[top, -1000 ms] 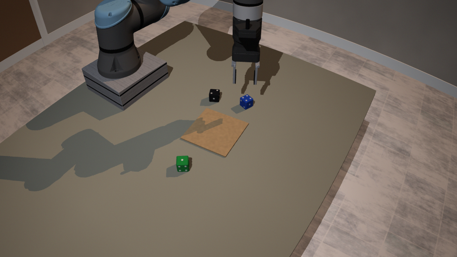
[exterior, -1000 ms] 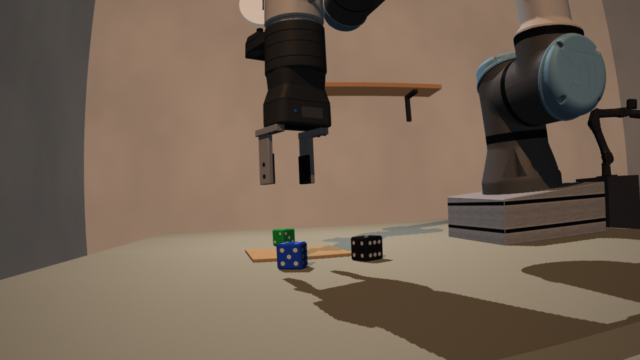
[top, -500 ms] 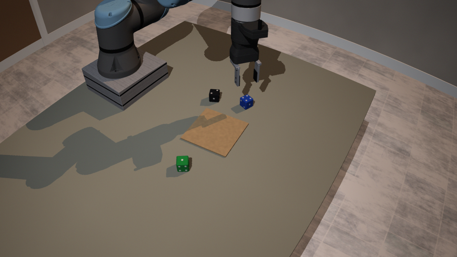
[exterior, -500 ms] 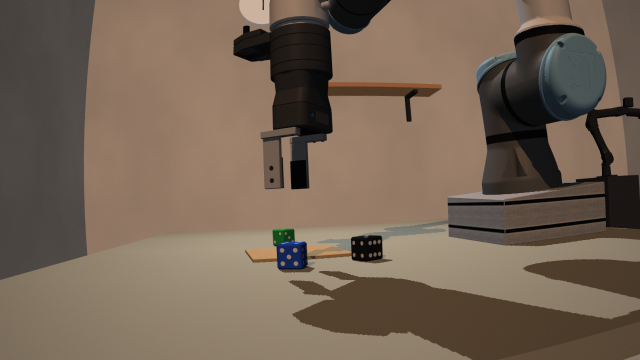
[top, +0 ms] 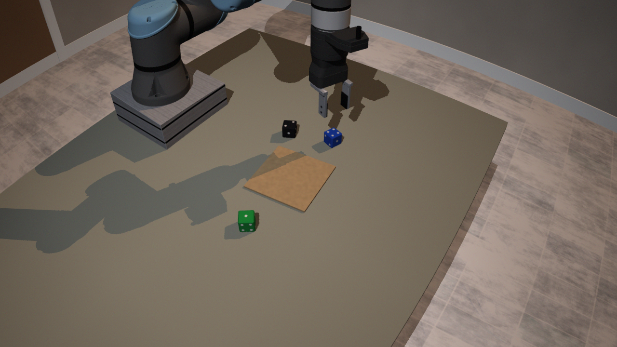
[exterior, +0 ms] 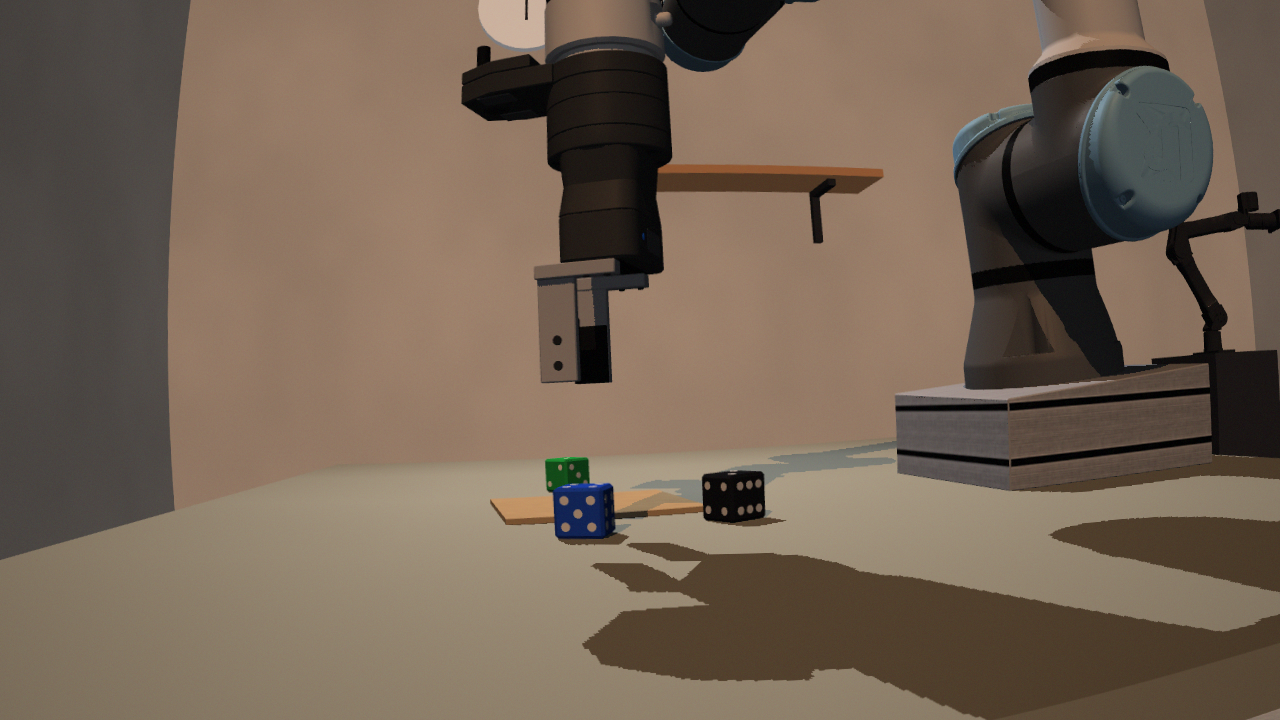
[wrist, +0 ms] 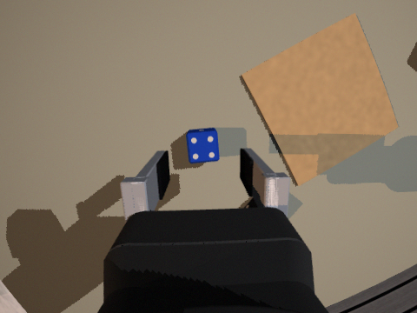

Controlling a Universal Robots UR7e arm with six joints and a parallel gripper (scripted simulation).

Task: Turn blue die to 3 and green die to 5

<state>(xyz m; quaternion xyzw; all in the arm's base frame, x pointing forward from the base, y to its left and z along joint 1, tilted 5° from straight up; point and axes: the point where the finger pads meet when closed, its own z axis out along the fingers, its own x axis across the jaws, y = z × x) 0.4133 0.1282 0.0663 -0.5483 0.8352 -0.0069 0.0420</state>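
The blue die lies 90 mm below my hand. Round my hand: green die: 290 mm to the right, 90 mm below, 10 mm behind; brown mat: 140 mm to the right, 110 mm below, 20 mm behind; black die: 100 mm behind, 90 mm below, 30 mm to the right.
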